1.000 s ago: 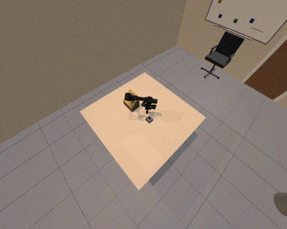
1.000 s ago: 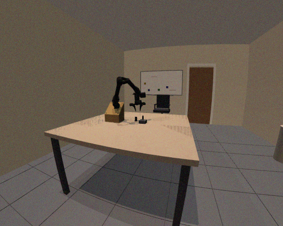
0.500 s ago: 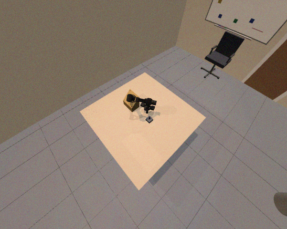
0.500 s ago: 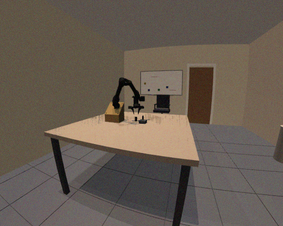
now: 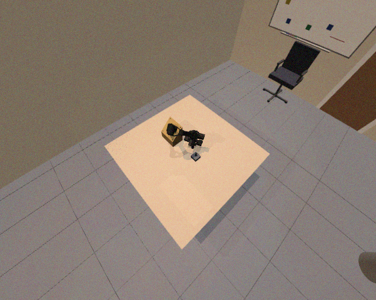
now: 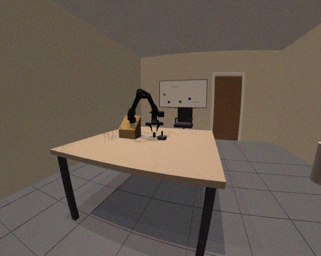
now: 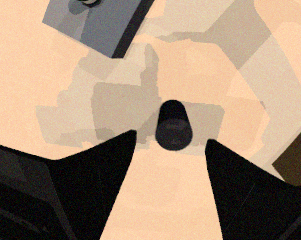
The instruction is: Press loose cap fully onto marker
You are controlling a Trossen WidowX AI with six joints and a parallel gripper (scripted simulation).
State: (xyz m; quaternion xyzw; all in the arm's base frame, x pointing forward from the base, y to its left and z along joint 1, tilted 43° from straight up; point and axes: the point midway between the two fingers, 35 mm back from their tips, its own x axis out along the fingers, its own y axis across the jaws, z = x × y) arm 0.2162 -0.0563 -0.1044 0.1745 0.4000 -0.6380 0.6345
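My gripper tip is 30 mm above the black marker cap.
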